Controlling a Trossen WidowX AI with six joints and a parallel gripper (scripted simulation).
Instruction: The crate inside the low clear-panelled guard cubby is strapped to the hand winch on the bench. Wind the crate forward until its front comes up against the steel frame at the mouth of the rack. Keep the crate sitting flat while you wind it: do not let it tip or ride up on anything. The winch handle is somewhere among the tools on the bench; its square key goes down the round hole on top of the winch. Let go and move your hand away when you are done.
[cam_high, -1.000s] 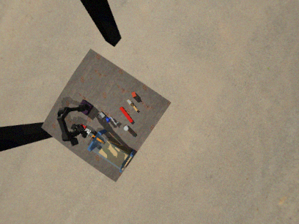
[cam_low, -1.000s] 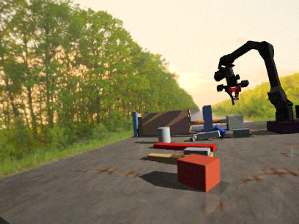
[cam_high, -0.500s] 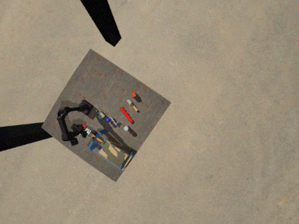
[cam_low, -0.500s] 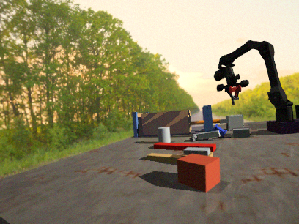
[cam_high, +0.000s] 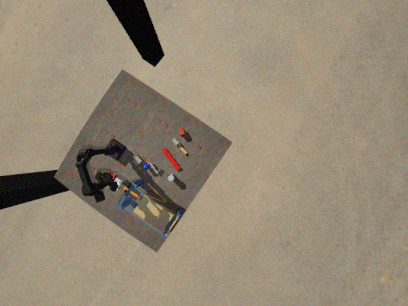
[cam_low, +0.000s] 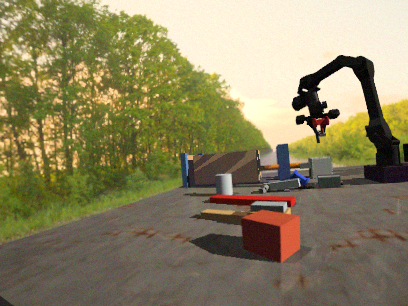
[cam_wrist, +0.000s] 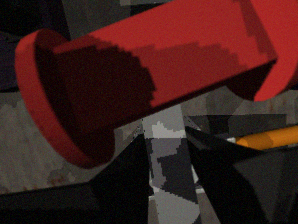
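Now: gripper tip 10 mm to the left of the winch handle with red grip and 20 mm below it. From my gripper tip the other things lie so: dark block (30 mm ahead, 190 mm to the left, 170 mm below); then red knob (40 mm to the left, 40 mm above); then winch (10 mm behind, 80 mm to the right, 150 mm below).
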